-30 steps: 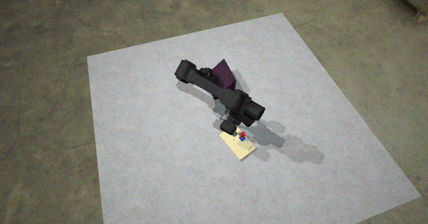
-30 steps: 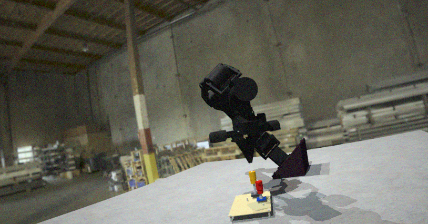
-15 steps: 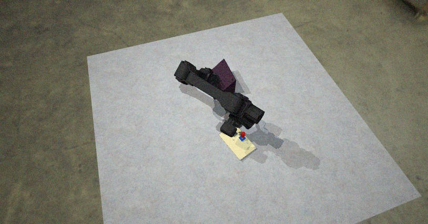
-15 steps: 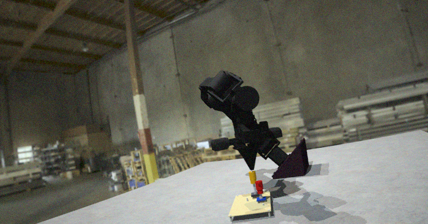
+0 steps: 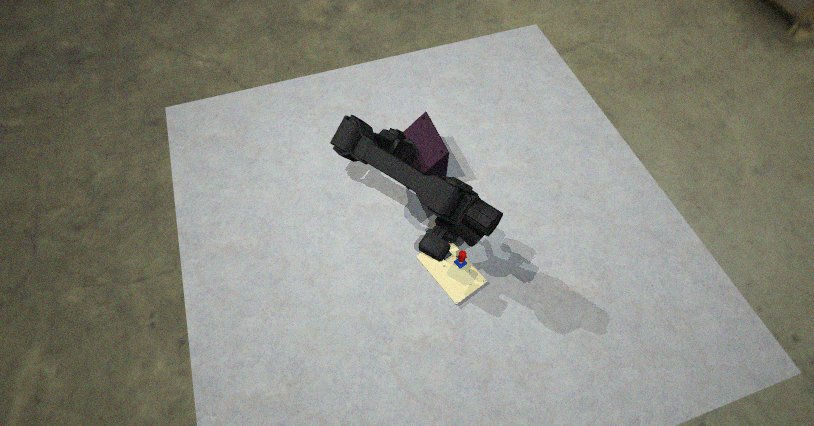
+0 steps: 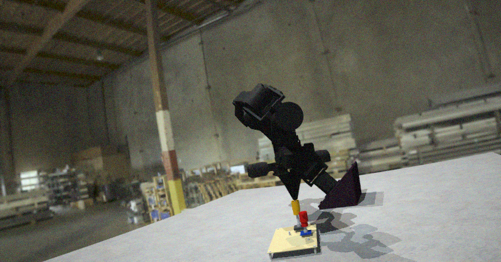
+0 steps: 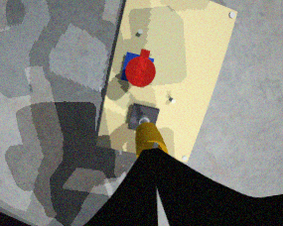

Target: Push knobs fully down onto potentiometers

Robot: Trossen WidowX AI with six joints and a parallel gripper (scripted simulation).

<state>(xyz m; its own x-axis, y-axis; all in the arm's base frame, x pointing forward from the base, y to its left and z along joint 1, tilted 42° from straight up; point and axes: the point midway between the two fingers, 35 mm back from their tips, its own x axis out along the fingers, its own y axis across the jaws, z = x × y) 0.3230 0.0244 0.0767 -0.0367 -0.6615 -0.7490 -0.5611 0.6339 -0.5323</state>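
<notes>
The yellow knob lies 20 mm below my gripper tip. Also, from my gripper tip: red knob: 40 mm below, 40 mm ahead, 20 mm to the left.
</notes>
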